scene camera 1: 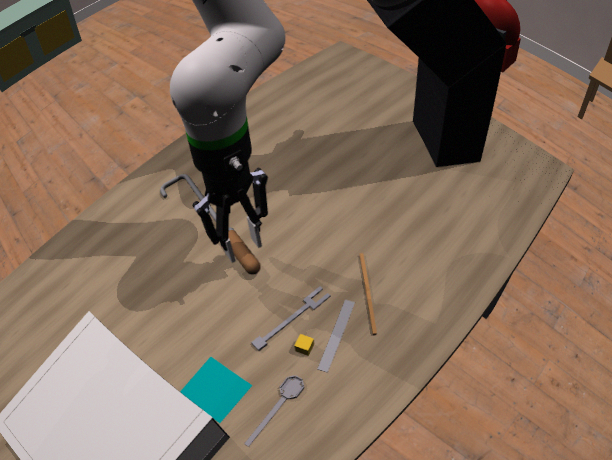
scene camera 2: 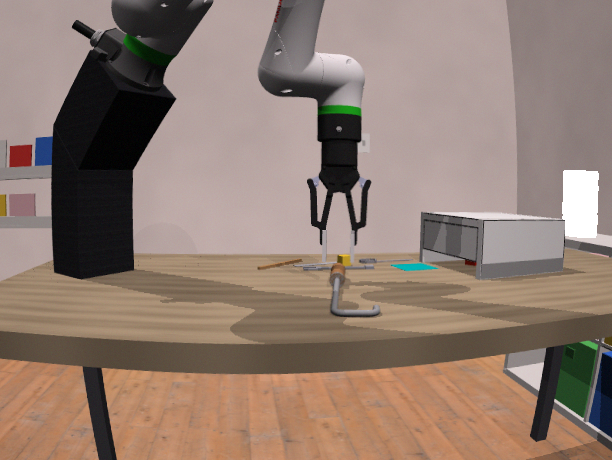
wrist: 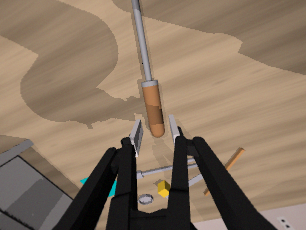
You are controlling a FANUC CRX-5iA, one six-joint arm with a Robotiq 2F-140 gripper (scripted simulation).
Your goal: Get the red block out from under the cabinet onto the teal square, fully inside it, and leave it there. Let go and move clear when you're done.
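Grey flat bar (scene camera 1: 347, 307) visible. Likewise my gripper (scene camera 1: 243, 249), (scene camera 2: 338, 261), (wrist: 155, 123).
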